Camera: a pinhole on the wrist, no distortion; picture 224 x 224 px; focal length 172.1 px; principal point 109.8 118.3 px. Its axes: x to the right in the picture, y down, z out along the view. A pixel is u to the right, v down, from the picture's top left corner.
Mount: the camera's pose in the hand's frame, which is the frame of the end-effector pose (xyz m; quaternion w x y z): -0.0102 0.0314 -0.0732 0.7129 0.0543 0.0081 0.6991
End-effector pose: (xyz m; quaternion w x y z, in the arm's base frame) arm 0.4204 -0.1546 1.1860 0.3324 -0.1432 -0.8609 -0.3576
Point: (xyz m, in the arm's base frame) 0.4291 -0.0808 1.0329
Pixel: 71 220
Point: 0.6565 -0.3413 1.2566
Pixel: behind the camera
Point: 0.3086 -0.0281 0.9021
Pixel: 52 179
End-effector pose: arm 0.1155 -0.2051 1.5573 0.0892 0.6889 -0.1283 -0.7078
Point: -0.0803 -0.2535 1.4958
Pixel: 126 76
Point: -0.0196 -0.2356 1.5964
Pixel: 135 145
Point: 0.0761 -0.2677 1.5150
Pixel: 149 25
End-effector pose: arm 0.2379 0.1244 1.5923 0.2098 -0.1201 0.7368 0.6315
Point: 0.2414 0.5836 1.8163
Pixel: 209 156
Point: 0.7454 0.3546 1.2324
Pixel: outside the picture
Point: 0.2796 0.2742 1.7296
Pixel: 205 203
